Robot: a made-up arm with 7 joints.
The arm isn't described. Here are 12 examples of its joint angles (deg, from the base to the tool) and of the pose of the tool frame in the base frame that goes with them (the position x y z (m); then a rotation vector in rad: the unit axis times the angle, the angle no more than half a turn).
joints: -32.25 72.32 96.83 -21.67 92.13 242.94 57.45
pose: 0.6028 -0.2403 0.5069 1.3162 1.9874 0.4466
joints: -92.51 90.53 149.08 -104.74 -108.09 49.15 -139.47
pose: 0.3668 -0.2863 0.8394 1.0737 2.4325 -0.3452
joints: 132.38 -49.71 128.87 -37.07 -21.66 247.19 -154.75
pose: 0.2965 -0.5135 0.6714 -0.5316 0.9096 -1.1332
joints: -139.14 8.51 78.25 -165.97 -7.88 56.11 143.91
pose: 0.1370 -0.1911 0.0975 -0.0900 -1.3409 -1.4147
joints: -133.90 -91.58 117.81 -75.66 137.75 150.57 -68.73
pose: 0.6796 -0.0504 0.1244 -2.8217 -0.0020 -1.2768
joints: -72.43 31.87 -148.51 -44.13 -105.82 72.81 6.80
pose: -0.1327 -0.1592 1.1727 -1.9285 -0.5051 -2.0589
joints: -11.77 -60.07 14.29 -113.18 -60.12 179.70 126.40
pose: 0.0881 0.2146 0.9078 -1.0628 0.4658 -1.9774
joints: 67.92 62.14 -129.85 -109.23 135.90 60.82 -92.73
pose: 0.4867 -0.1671 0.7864 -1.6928 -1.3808 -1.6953
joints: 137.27 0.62 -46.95 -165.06 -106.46 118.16 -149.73
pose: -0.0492 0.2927 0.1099 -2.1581 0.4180 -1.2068
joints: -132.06 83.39 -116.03 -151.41 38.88 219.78 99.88
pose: -0.2480 0.2279 0.5651 -0.8282 -0.2120 -0.3185
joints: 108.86 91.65 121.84 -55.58 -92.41 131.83 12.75
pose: -0.5542 0.5282 0.6267 -0.6143 -1.8537 0.2839
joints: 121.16 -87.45 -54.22 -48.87 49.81 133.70 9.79
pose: 0.6753 -0.4592 0.5486 -0.1744 0.3178 -0.2630
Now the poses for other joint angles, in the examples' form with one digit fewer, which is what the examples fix.
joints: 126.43 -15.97 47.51 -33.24 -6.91 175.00 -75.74
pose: -0.023 -0.175 1.128 0.491 -0.288 -1.581
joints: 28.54 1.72 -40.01 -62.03 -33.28 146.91 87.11
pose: 0.465 -0.030 1.014 -1.496 1.385 -1.928
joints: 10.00 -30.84 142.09 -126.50 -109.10 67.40 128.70
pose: -0.461 0.317 0.154 -0.619 -0.692 -2.137
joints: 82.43 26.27 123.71 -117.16 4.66 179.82 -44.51
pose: -0.499 -0.098 0.713 0.767 -1.595 0.200
